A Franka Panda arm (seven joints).
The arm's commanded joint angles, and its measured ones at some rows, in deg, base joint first. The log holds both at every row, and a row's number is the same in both.
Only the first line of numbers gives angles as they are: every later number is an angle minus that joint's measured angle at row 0.
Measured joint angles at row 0:
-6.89 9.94 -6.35 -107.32 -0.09 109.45 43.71
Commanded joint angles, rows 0 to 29:
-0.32 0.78 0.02 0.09 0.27 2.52 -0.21
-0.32 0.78 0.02 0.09 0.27 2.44 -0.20
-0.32 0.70 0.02 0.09 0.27 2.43 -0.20
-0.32 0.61 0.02 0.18 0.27 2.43 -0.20
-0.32 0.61 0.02 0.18 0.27 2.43 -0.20
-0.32 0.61 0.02 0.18 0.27 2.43 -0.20
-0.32 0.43 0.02 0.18 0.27 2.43 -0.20
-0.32 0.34 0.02 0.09 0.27 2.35 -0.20
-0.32 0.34 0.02 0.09 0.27 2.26 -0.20
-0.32 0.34 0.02 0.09 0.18 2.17 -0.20
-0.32 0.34 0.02 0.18 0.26 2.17 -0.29
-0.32 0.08 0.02 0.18 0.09 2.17 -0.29
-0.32 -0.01 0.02 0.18 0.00 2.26 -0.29
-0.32 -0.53 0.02 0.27 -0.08 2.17 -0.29
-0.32 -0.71 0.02 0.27 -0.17 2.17 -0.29
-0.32 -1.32 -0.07 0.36 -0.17 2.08 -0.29
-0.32 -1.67 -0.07 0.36 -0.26 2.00 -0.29
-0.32 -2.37 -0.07 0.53 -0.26 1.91 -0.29
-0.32 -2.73 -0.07 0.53 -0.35 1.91 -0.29
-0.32 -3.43 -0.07 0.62 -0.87 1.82 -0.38
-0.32 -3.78 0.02 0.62 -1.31 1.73 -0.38
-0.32 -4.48 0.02 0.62 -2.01 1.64 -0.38
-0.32 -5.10 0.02 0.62 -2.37 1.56 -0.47
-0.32 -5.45 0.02 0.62 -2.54 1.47 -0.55
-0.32 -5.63 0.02 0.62 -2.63 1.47 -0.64
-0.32 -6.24 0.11 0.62 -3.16 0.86 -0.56
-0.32 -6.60 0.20 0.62 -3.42 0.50 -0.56
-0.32 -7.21 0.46 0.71 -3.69 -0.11 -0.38
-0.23 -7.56 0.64 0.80 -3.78 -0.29 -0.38
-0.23 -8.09 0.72 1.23 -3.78 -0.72 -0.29
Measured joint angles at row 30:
-0.15 -5.71 -0.03 1.03 -2.56 1.01 0.00
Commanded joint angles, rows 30 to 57:
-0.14 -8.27 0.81 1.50 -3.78 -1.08 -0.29
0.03 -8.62 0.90 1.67 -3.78 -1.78 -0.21
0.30 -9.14 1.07 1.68 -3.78 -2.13 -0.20
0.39 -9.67 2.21 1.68 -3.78 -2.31 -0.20
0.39 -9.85 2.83 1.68 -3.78 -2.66 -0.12
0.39 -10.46 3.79 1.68 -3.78 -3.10 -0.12
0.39 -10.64 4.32 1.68 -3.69 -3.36 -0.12
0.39 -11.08 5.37 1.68 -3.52 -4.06 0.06
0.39 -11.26 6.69 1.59 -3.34 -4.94 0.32
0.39 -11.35 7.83 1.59 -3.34 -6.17 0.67
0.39 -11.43 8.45 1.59 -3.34 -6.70 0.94
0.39 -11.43 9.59 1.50 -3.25 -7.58 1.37
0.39 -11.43 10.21 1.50 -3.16 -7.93 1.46
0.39 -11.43 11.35 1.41 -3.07 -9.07 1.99
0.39 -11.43 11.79 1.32 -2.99 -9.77 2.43
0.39 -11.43 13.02 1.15 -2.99 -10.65 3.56
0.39 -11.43 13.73 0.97 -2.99 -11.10 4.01
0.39 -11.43 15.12 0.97 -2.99 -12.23 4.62
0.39 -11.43 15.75 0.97 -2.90 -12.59 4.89
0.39 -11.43 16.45 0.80 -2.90 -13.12 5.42
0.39 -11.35 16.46 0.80 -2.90 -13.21 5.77
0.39 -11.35 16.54 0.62 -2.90 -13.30 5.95
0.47 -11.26 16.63 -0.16 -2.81 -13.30 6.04
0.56 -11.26 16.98 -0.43 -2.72 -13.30 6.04
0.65 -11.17 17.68 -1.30 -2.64 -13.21 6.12
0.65 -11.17 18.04 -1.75 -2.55 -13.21 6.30
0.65 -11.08 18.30 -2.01 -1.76 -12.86 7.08
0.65 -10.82 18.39 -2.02 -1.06 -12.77 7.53
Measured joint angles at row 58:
0.92 -10.62 17.21 -0.91 -2.52 -12.39 5.66
